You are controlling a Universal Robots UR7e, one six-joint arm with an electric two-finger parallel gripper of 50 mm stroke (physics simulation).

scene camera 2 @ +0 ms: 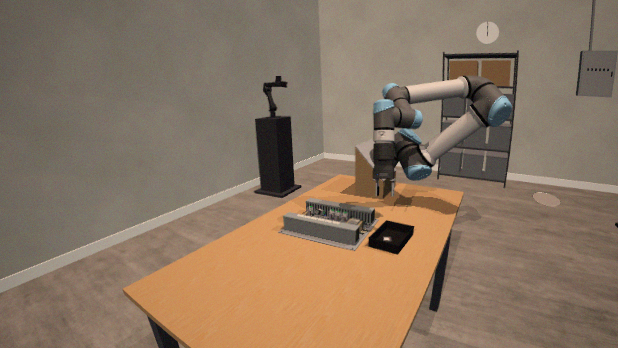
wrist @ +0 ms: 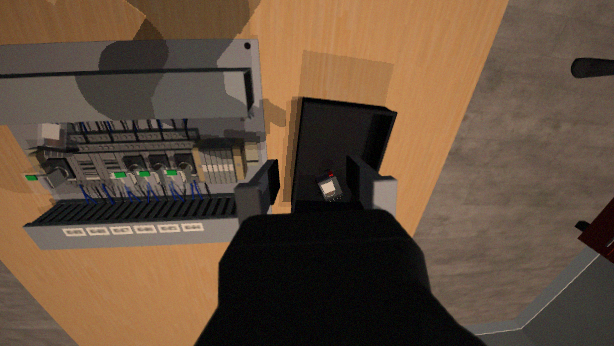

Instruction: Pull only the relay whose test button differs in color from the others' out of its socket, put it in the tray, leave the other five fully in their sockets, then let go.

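Places are measured from the arm's base along level axes (x left, y ahead, z down), in metres.
Pixels of known places: gripper, fingertip midpoint: (scene camera 2: 384, 196) (wrist: 312, 171).
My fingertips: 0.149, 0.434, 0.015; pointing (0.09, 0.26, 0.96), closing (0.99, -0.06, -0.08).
Note:
For each thing: its top centre in the pictures, then the offset to it from my fingertips, as dx, dy, dz. Level surfaces: height alone.
- relay at its top centre: (wrist: 331, 190) (scene camera 2: 387, 239) +0.044, +0.101, +0.120
- black tray at its top centre: (wrist: 339, 169) (scene camera 2: 392, 231) +0.050, +0.059, +0.109
- green button at its top centre: (wrist: 31, 178) -0.294, +0.038, +0.074
- pale-faced block at its top centre: (wrist: 46, 142) -0.275, +0.005, +0.093
- table at its surface level: dz +0.144
My gripper (scene camera 2: 385, 194) (wrist: 312, 171) is open and empty, high above the tray's area. A relay (scene camera 2: 387, 239) (wrist: 330, 187) with a red test button and a pale face lies on the floor of the black tray (scene camera 2: 411, 231) (wrist: 350, 104). In the wrist view, three relays with green buttons, the middle one (wrist: 144, 173), stand side by side in the socket row. Another green button (wrist: 31, 177) shows at the row's left end. Two sockets between show no relay. A pale-faced block (wrist: 50, 132) sits behind the left end; whether it is a relay, I cannot tell. Seating depths are unclear.
Grey wire ducts (scene camera 2: 320, 229) (wrist: 125, 97) flank the relay row on its mounting plate (wrist: 252, 60), left of the tray. Terminal blocks (wrist: 217, 165) stand at the row's right end. A wooden-sided box (scene camera 2: 364, 175) stands behind on the table (scene camera 2: 280, 280).

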